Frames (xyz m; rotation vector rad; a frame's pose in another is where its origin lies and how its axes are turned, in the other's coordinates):
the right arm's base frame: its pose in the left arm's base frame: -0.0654 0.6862 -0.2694 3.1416 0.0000 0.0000
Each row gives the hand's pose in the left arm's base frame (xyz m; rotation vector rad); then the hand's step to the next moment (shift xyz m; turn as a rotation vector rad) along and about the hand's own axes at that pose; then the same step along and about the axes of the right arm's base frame.
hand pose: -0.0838 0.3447 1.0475 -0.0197 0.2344 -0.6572
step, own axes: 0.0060 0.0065 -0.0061 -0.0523 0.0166 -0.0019
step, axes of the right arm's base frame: 0.0072 -0.0018 0.0078 -0.0305 -0.0450 -0.0076
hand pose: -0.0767 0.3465 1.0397 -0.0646 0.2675 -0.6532
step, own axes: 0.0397 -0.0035 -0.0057 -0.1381 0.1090 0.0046
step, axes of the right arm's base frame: 0.0266 0.0268 0.0139 -0.0394 -0.1704 -0.0200
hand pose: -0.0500 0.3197 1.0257 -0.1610 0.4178 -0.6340
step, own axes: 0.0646 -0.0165 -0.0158 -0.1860 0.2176 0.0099
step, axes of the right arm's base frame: 0.0313 0.0525 0.0310 -0.0132 -0.2859 -0.0110
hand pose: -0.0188 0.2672 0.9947 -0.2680 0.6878 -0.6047
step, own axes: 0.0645 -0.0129 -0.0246 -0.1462 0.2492 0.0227
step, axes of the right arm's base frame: 0.0176 0.0500 0.0460 0.0332 -0.2876 0.0131
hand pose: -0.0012 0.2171 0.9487 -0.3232 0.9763 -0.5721
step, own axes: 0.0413 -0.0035 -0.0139 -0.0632 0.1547 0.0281
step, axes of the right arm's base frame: 0.0049 0.0272 0.0338 0.0444 -0.1624 0.0196
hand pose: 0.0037 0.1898 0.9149 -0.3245 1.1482 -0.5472
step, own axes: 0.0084 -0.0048 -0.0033 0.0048 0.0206 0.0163
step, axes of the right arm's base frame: -0.0017 0.0086 0.0053 0.0215 -0.0138 0.0079
